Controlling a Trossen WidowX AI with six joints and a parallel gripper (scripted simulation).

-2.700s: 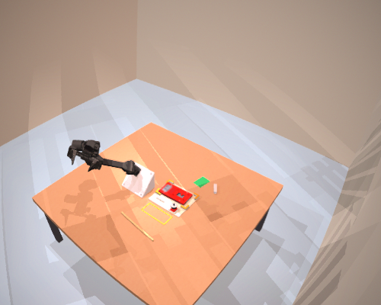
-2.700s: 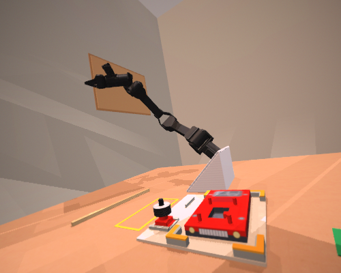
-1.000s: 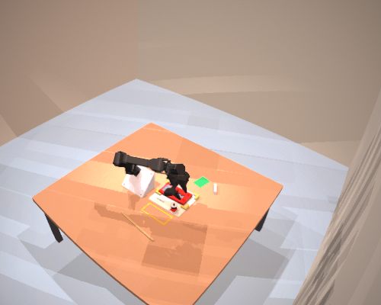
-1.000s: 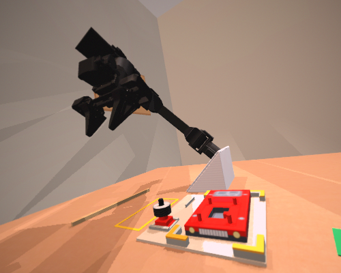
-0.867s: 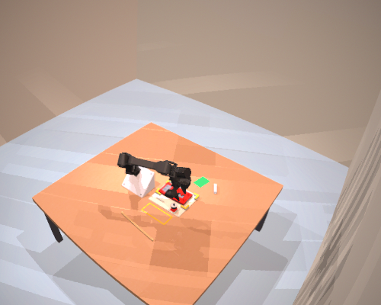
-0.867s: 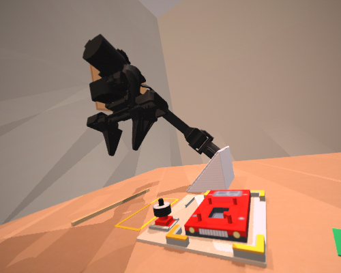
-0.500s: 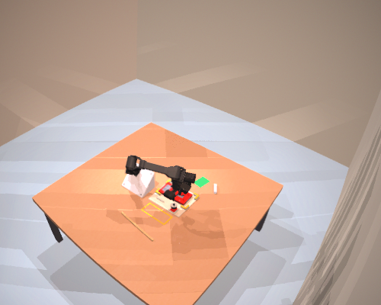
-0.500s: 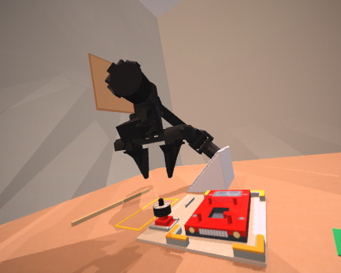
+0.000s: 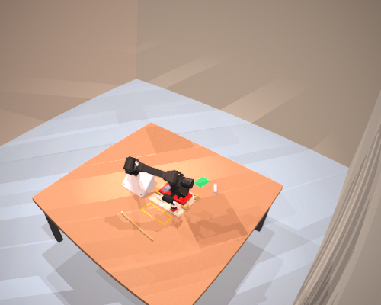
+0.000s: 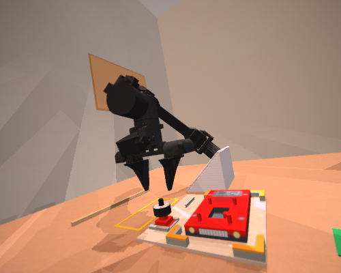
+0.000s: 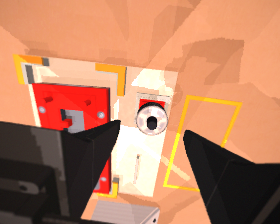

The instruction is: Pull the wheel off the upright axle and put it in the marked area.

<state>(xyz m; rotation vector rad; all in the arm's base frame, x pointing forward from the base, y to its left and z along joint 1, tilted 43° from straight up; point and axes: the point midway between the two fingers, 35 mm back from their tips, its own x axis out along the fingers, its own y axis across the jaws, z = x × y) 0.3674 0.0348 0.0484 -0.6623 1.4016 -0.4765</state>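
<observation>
Now: gripper tip 1 cm past the black wheel and 4 cm above it. The rest, counted from my gripper tip: thin wooden stick: 7 cm behind, 26 cm to the right, 8 cm below; green circuit board: 5 cm behind, 33 cm to the left, 8 cm below; black axle: 1 cm behind, 5 cm below.
</observation>
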